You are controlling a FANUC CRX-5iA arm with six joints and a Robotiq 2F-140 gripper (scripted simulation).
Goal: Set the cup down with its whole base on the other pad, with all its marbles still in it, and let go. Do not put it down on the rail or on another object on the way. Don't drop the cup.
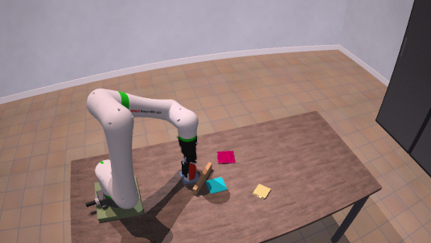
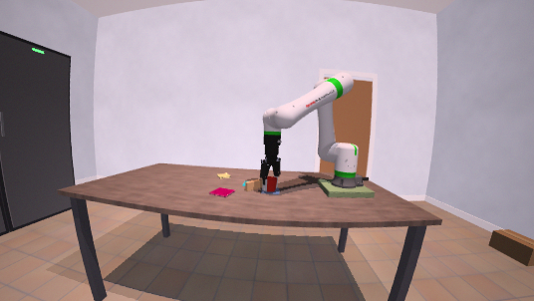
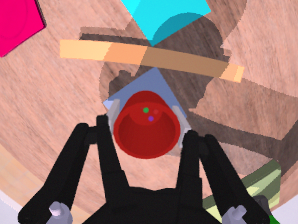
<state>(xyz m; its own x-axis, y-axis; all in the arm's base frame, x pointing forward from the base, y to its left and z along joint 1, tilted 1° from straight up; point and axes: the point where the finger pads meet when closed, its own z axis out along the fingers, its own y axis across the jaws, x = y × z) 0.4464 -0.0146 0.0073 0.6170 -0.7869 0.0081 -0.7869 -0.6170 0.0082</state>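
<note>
Right now my hand is 20 mm above the red cup. The rest, counted from my hand: wooden rail 50 mm ahead, 60 mm to the right, 20 mm below; then cyan pad 100 mm ahead, 130 mm to the right, 50 mm below.
</note>
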